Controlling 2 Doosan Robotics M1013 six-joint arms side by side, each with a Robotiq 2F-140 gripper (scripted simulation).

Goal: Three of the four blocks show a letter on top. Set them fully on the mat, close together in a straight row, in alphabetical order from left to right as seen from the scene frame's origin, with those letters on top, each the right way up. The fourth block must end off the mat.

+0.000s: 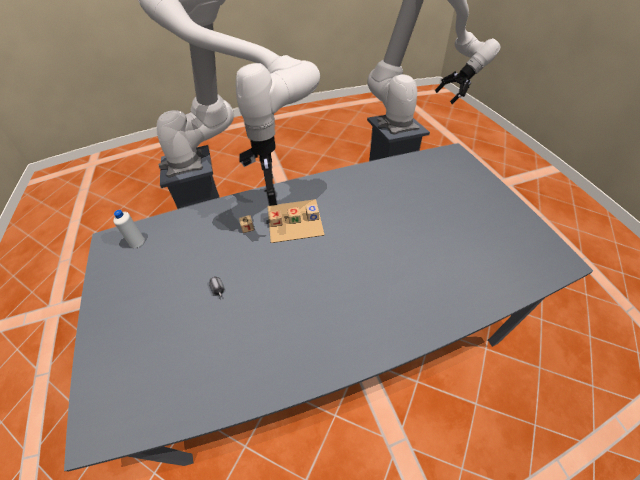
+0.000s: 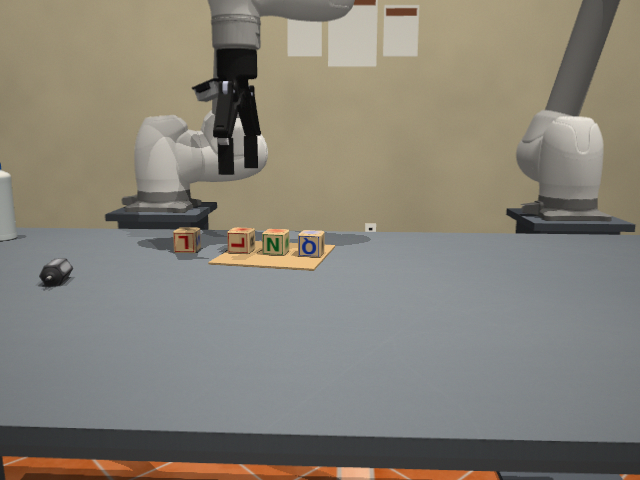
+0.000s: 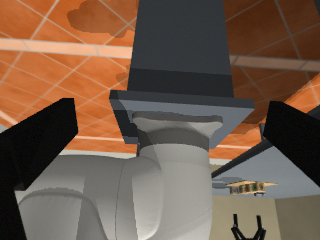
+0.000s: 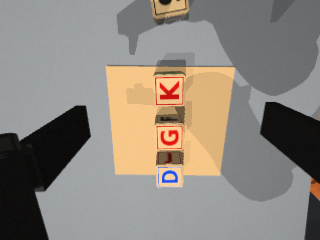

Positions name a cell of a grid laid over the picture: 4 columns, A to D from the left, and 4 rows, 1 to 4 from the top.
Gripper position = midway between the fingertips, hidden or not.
I see my left gripper (image 3: C2), my right gripper (image 2: B2), a mat (image 2: B3) and a g block (image 4: C3).
The mat also shows in image 1 (image 1: B2) and in image 4 (image 4: C2). My right gripper is seen too in image 1 (image 1: B2) and in image 4 (image 4: C2).
